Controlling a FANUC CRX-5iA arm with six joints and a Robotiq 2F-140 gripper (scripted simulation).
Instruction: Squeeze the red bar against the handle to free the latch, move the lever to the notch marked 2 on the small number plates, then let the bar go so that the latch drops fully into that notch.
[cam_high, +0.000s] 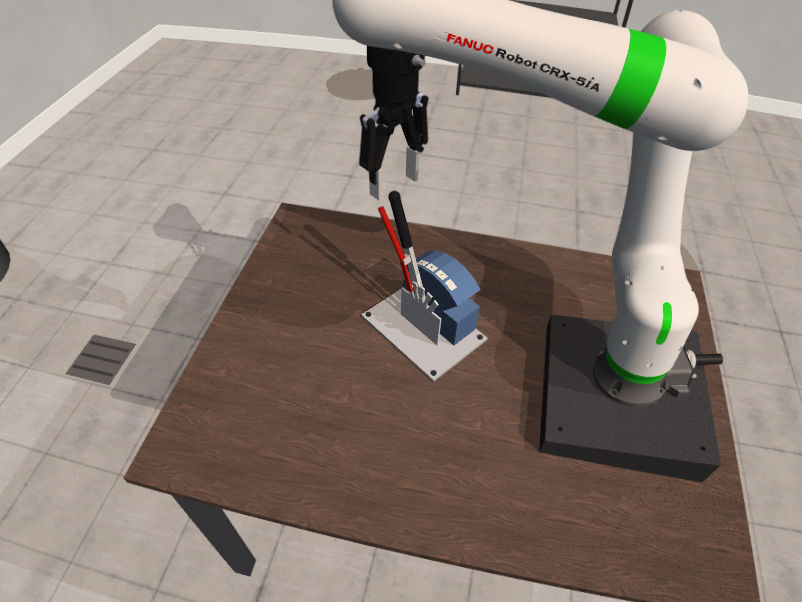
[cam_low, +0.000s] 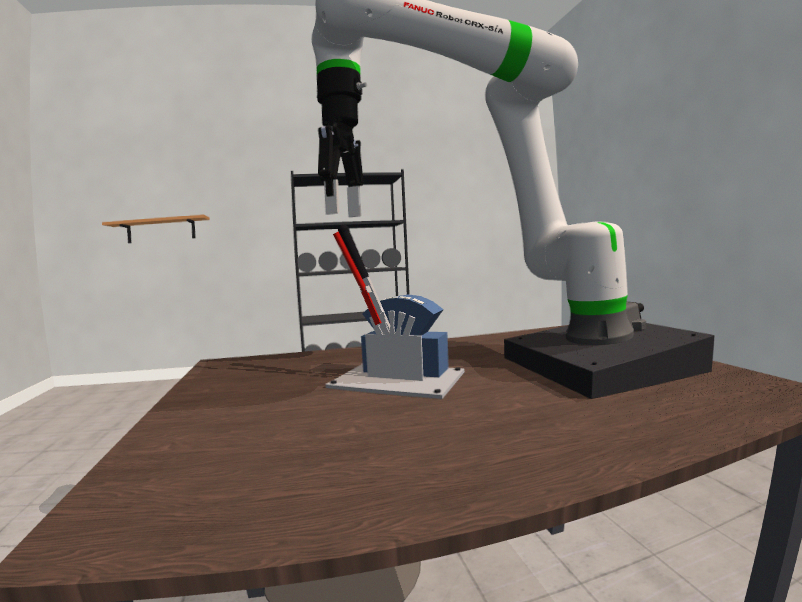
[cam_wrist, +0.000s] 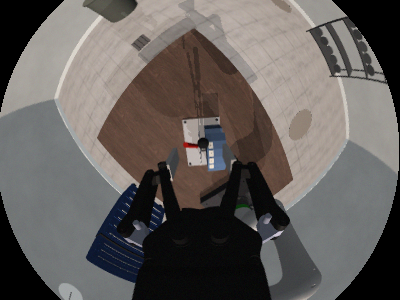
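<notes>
The red bar is 2 cm behind my hand, 4 cm to the left of it and 18 cm below it.
</notes>
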